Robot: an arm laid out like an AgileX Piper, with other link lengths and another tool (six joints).
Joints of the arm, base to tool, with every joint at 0 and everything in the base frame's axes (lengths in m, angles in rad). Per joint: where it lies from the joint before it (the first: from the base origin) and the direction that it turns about. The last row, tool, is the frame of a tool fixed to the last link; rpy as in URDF.
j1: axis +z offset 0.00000 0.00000 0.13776
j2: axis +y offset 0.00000 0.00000 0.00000
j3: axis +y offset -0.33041 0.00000 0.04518
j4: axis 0.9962 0 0.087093 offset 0.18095 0.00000 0.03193
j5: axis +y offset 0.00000 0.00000 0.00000
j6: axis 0.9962 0 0.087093 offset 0.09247 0.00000 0.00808
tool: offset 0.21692 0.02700 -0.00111 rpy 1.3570 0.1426 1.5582
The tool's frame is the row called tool.
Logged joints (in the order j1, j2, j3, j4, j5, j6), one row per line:
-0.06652, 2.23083, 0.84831, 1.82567, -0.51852, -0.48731
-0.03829, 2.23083, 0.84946, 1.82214, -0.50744, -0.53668
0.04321, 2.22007, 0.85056, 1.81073, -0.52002, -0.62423
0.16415, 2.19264, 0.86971, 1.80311, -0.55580, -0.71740
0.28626, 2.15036, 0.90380, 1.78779, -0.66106, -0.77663
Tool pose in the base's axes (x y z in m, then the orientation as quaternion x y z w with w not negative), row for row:
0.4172, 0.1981, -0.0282, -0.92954, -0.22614, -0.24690, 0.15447
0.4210, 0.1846, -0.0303, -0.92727, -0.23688, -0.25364, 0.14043
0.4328, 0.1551, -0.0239, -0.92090, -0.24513, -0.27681, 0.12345
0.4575, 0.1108, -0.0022, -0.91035, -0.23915, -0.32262, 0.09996
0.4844, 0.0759, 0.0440, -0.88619, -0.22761, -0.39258, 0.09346
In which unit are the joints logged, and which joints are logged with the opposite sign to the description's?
The joints are logged in radians. Opposite sign: j1, j3, j5.
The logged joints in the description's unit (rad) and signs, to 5 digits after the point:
0.06652, 2.23083, -0.84831, 1.82567, 0.51852, -0.48731
0.03829, 2.23083, -0.84946, 1.82214, 0.50744, -0.53668
-0.04321, 2.22007, -0.85056, 1.81073, 0.52002, -0.62423
-0.16415, 2.19264, -0.86971, 1.80311, 0.55580, -0.71740
-0.28626, 2.15036, -0.90380, 1.78779, 0.66106, -0.77663

